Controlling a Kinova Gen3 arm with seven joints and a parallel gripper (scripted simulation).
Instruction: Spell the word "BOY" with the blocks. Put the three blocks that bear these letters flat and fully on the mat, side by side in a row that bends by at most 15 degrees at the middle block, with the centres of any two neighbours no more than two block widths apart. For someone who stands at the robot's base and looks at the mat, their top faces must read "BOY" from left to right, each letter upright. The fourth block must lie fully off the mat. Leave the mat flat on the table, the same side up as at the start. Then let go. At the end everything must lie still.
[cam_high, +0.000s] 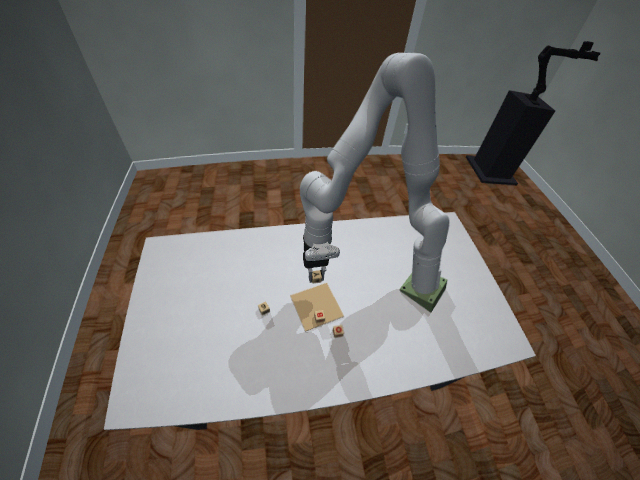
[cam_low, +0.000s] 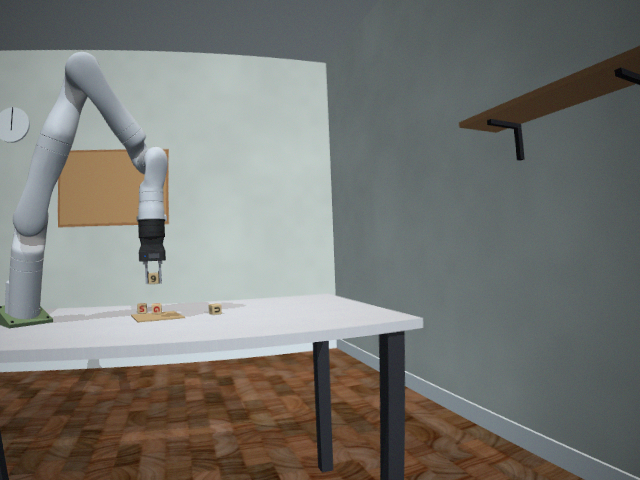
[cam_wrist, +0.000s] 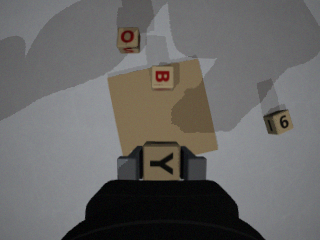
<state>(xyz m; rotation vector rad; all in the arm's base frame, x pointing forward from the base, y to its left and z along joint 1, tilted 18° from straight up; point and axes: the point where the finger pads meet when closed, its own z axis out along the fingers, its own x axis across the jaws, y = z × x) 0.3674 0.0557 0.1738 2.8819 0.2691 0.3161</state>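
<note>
My hand is 10 mm past the tan mat, 50 mm to the right of it and 120 mm above it. Round my hand: Y block: right at my hand; O block: 70 mm behind, 140 mm to the left, 110 mm below; B block: 10 mm behind, 90 mm to the left, 100 mm below.
</note>
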